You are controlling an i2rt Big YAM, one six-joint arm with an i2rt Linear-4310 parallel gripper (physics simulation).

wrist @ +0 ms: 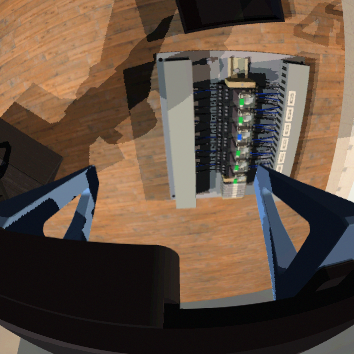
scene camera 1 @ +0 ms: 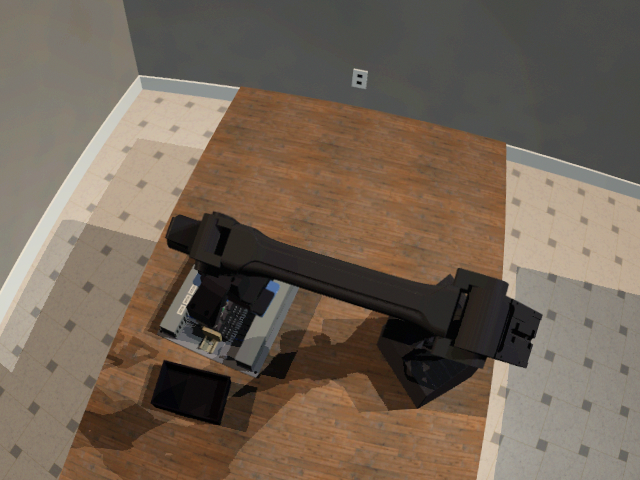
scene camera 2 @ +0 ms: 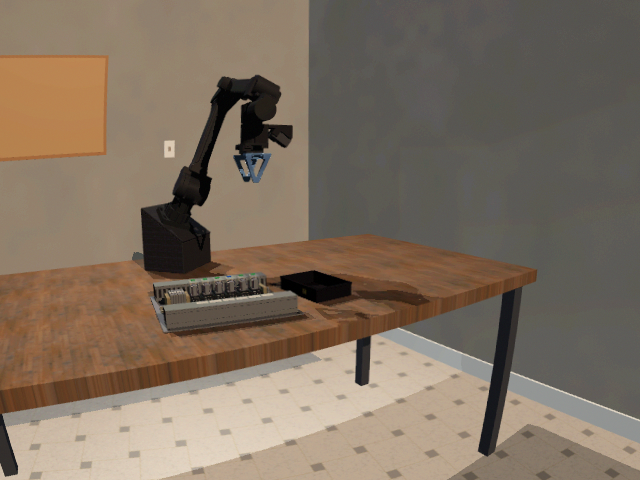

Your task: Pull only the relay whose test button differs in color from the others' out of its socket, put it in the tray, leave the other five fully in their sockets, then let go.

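Places are measured from the arm's base along level axes (x ahead, y right, z down), in centimetres.
Where they show: gripper, between the fingertips: (wrist: 175,173) (scene camera 1: 239,303) (scene camera 2: 251,182); arm's base, origin of its link: (scene camera 2: 173,220).
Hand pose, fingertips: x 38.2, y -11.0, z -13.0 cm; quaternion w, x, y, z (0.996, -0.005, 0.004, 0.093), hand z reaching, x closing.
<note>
Each offset is from my fingertips to the top centre of the thing.
The relay with a blue test button {dx +9.4, dy +10.6, dz +21.6 cm} (scene camera 2: 229,277) (wrist: 239,136) sits in the relay row, third from the tray end. The other relays {dx +9.7, dy +7.6, dz +21.6 cm} (wrist: 240,120) have green buttons and stand in line on both sides of it, seemingly seated. The black tray {dx +10.5, dy -12.8, dz +25.1 cm} (scene camera 1: 225,400) (scene camera 2: 330,292) (wrist: 235,25) stands off the end of the panel, with no relay visible in it. My gripper (scene camera 2: 251,180) (wrist: 175,173) is open and empty, high above the table. In the wrist view the relay row appears near the right finger, beyond its tip. In scene camera 1 the arm hides part of the row.
Long grey ducts (scene camera 1: 279,320) (scene camera 2: 232,310) (wrist: 179,135) flank the relay row, with blue wires beside the sockets. A tan end block {dx +10.3, dy +2.6, dz +24.5 cm} (wrist: 240,83) stands at the row's tray end, and pale terminal blocks {dx +7.7, dy +24.1, dz +23.9 cm} (scene camera 2: 176,295) (wrist: 233,190) at the other. The robot's base (scene camera 2: 170,245) stands behind the panel.
</note>
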